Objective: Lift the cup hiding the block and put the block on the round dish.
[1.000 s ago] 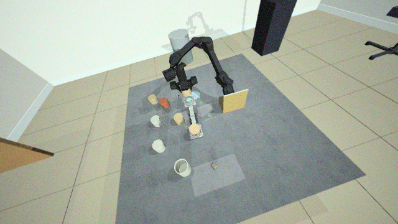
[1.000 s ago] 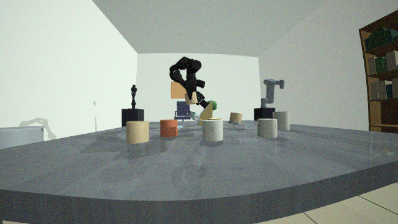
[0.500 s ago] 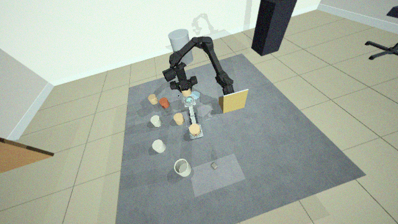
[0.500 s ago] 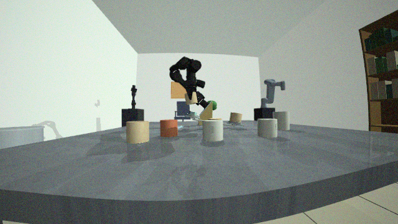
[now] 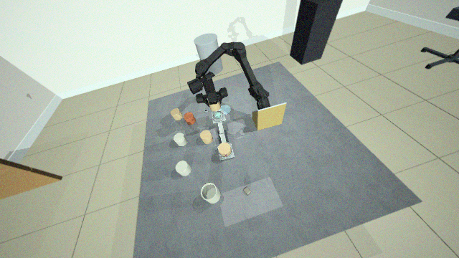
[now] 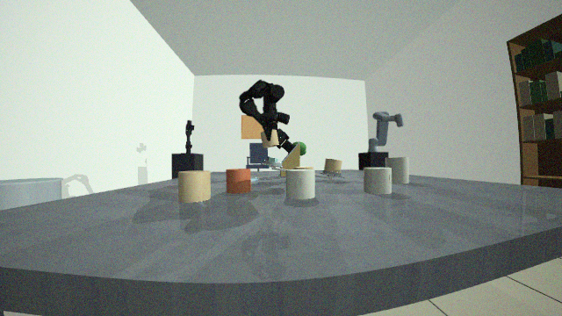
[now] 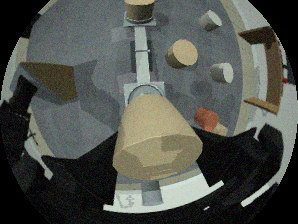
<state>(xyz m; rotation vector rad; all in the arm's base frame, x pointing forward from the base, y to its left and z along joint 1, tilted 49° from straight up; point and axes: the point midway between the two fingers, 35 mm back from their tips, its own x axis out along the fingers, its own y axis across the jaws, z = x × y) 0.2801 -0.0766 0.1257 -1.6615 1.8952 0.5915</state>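
My gripper tip is now 8 cm above the teal block and 1 cm to the right of it. Also, from my gripper tip: orange cup 22 cm ahead, 13 cm below, 11 cm to the right; pale blue round dish 17 cm below, 10 cm to the right, 6 cm behind; grey piece 52 cm to the left, 16 cm below, 1 cm behind.
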